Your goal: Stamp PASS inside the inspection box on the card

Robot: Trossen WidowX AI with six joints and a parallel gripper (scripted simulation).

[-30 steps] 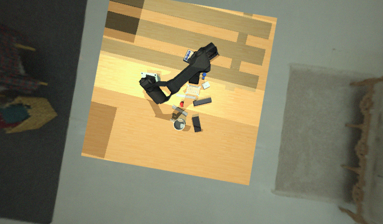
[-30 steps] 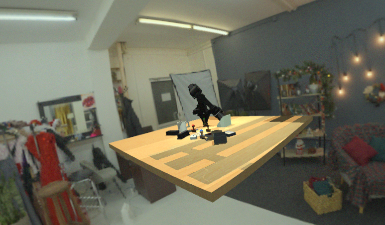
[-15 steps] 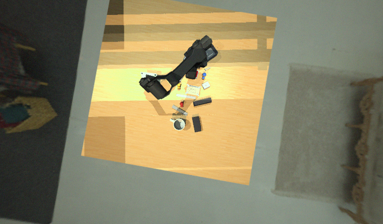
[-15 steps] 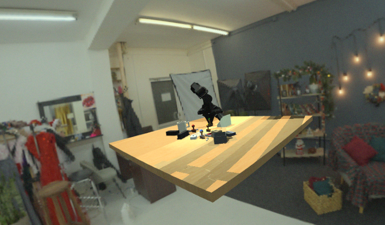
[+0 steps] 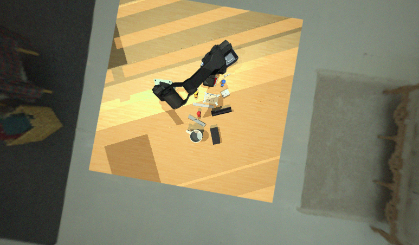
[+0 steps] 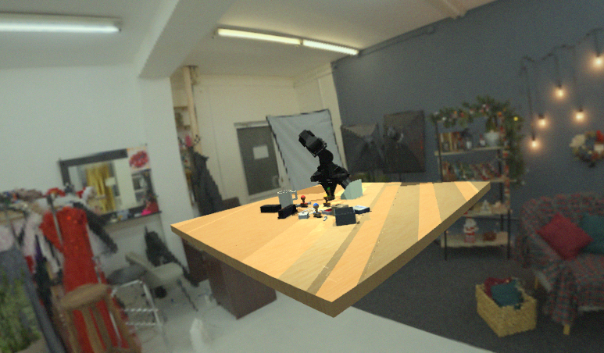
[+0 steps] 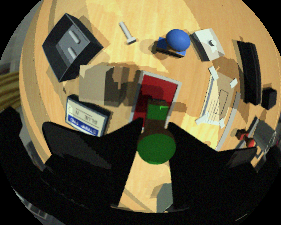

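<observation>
My gripper tip is 80 mm above the red ink pad. From my gripper tip the other things lie so: blue-knobbed stamp 90 mm ahead, 60 mm below, 10 mm to the right; then tan block 70 mm to the left, 60 mm below, 20 mm ahead; then green-knobbed PASS stamp right at my gripper tip.
</observation>
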